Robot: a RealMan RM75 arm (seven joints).
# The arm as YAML. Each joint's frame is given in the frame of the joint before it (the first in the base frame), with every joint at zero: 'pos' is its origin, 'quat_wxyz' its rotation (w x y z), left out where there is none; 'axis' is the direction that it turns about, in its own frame. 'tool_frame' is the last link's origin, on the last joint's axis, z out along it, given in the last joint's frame.
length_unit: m
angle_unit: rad
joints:
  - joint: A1
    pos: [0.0, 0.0, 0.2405]
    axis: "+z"
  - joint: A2
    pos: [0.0, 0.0, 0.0]
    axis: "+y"
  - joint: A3
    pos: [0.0, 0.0, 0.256]
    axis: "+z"
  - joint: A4
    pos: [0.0, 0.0, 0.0]
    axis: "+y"
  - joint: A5
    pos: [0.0, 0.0, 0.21]
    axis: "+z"
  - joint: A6
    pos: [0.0, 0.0, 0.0]
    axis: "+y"
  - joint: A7
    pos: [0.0, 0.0, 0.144]
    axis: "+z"
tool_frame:
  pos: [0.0, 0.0, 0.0]
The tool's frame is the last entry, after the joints.
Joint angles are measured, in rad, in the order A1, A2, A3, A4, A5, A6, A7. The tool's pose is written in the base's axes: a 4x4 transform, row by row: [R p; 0 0 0 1], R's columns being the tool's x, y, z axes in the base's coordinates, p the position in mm. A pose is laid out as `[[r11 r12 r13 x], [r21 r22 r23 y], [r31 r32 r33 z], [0 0 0 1]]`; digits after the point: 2 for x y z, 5 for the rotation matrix.
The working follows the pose.
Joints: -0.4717 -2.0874 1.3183 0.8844 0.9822 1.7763 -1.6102
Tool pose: [[0.37058 0.06209 0.92672 -114.30], [0.26527 -0.96328 -0.04154 296.97], [0.89011 0.26123 -0.37345 29.83], [0 0 0 1]]
Where each joint sits with the arm in this pose, in the base's axes (m; each line is computed from the numbers above, not from the rounded line before):
A1: 0.0000 0.0000 0.2405
A2: 0.0000 0.0000 0.2405
A3: -0.1983 0.1011 0.1141
A4: -0.1983 0.1011 0.1141
A5: -0.2478 0.3030 0.0836
A6: -0.2478 0.3030 0.0836
A7: -0.1143 0.2970 0.0298
the tool: -0.1143 0.2970 0.0298

